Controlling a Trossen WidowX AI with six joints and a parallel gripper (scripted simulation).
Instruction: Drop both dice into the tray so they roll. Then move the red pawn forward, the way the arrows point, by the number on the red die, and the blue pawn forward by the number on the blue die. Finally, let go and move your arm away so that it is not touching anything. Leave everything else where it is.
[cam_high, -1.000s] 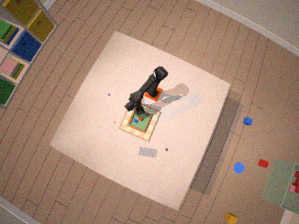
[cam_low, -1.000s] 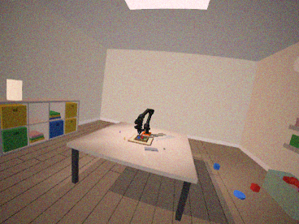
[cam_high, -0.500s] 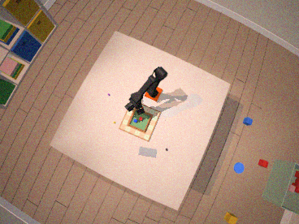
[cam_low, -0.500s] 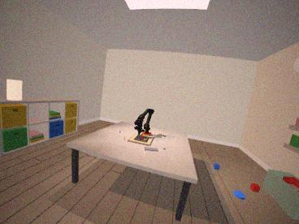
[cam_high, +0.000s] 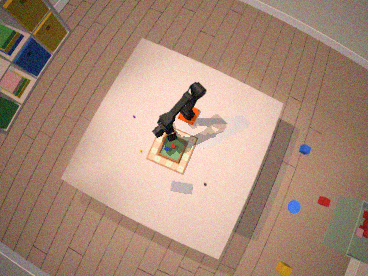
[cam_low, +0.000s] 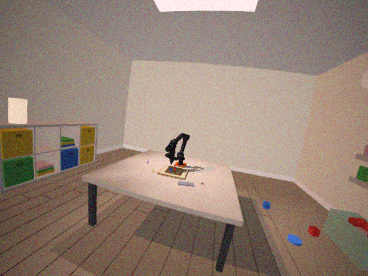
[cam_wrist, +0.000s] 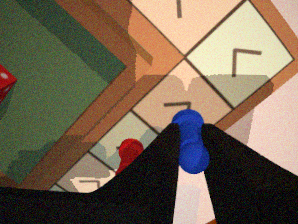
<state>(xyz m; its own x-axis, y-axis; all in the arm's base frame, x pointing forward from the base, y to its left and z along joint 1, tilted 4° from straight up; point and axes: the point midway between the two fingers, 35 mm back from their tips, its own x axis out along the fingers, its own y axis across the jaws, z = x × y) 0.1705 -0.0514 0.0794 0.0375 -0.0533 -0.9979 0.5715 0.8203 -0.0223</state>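
Right now the red pawn is 50 mm to the left of my gripper tip, 20 mm below it and 10 mm behind it. The rest, counted from my gripper tip: yellow pawn 240 mm ahead, 90 mm to the right, 30 mm below; green tray 90 mm to the left, 90 mm ahead, 40 mm below; blue pawn 10 mm above.
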